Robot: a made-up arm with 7 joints. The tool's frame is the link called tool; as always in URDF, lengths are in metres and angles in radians. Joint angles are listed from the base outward.
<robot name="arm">
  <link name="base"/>
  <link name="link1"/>
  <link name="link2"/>
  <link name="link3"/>
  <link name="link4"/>
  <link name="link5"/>
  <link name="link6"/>
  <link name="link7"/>
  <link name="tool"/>
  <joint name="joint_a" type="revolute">
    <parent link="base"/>
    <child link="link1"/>
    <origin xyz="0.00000 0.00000 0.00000" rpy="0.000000 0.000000 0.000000"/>
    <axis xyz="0 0.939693 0.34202"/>
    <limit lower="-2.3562" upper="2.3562"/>
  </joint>
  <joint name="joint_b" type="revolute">
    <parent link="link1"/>
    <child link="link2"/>
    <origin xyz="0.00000 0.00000 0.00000" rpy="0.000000 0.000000 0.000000"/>
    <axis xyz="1 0 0"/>
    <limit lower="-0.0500" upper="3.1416"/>
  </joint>
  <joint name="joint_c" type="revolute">
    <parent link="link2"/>
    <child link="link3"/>
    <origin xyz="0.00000 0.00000 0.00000" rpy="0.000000 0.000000 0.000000"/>
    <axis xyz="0 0 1"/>
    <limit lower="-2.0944" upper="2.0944"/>
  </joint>
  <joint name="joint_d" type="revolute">
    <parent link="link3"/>
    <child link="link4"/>
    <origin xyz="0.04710 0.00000 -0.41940" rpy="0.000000 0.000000 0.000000"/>
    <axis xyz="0 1 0"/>
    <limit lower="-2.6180" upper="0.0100"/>
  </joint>
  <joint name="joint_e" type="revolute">
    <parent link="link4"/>
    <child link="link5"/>
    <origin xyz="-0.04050 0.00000 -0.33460" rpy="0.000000 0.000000 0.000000"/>
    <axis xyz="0 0 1"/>
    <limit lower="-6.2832" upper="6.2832"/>
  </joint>
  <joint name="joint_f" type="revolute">
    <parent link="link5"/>
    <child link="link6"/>
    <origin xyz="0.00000 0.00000 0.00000" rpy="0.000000 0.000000 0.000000"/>
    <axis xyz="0 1 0"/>
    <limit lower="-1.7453" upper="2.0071"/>
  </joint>
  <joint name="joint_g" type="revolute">
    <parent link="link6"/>
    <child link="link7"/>
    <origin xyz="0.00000 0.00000 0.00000" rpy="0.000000 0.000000 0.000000"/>
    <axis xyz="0 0 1"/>
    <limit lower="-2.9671" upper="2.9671"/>
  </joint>
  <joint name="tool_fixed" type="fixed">
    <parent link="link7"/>
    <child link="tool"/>
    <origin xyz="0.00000 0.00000 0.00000" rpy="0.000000 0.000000 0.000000"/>
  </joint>
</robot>
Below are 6 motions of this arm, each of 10 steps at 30 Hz.
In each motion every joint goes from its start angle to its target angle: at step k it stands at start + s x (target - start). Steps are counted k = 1, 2, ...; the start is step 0. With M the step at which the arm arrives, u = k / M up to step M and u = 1 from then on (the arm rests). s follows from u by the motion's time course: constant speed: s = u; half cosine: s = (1 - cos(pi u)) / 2; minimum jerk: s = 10 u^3 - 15 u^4 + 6 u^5.
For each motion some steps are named. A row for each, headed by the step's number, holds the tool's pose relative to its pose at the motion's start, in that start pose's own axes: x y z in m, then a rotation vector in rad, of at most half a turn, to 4 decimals.
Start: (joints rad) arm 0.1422 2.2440 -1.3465 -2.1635 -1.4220 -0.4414 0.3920
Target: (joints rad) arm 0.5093 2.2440 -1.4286 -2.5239 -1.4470 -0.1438 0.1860
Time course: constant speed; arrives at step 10
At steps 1, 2, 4, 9, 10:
1: 0.0146 0.0055 -0.0076 0.0256 -0.0288 -0.0222
2: 0.0294 0.0111 -0.0142 0.0526 -0.0568 -0.0420
4: 0.0596 0.0229 -0.0242 0.1104 -0.1099 -0.0742
9: 0.1339 0.0558 -0.0310 0.2700 -0.2218 -0.1103
10: 0.1478 0.0630 -0.0294 0.3032 -0.2401 -0.1098

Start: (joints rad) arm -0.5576 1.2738 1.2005 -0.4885 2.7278 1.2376 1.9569
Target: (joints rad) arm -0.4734 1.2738 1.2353 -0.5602 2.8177 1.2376 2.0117
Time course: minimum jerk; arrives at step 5
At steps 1, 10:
1: -0.0017 0.0007 0.0001 0.0032 0.0019 0.0014
10: -0.0282 0.0128 0.0009 0.0581 0.0290 0.0268

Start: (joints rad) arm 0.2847 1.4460 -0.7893 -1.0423 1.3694 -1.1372 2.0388
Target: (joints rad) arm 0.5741 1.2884 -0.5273 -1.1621 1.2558 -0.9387 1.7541
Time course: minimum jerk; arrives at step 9
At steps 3, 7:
3: -0.0085 0.0170 0.0211 0.0506 -0.0234 -0.0254
7: -0.0359 0.0577 0.0985 0.2194 -0.0914 -0.1288

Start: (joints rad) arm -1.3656 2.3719 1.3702 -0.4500 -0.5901 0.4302 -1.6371
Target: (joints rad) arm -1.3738 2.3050 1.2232 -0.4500 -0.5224 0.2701 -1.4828
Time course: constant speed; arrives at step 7
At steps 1, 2, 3, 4, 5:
1: 0.0076 -0.0034 0.0002 0.0210 -0.0082 0.0095
2: 0.0152 -0.0068 0.0004 0.0419 -0.0172 0.0193
3: 0.0228 -0.0103 0.0007 0.0625 -0.0271 0.0294
4: 0.0305 -0.0139 0.0011 0.0830 -0.0379 0.0397
5: 0.0381 -0.0175 0.0017 0.1032 -0.0496 0.0503

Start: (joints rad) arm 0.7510 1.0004 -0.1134 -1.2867 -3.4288 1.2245 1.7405
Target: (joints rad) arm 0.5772 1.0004 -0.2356 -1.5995 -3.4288 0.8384 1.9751
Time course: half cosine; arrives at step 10
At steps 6, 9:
6: -0.0328 0.0133 -0.1137 0.0358 0.0119 0.0796
9: -0.0470 0.0300 -0.1653 0.0553 0.0200 0.1208

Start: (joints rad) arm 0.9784 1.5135 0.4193 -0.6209 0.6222 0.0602 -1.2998
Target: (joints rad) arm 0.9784 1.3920 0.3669 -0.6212 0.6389 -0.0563 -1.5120
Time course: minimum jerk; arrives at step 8
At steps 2, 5, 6, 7, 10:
2: 0.0031 -0.0096 0.0008 -0.0013 -0.0073 -0.0184
5: 0.0228 -0.0664 0.0083 -0.0050 -0.0517 -0.1263
6: 0.0286 -0.0818 0.0111 -0.0048 -0.0640 -0.1554
7: 0.0317 -0.0896 0.0127 -0.0045 -0.0703 -0.1701
10: 0.0322 -0.0911 0.0130 -0.0045 -0.0714 -0.1728

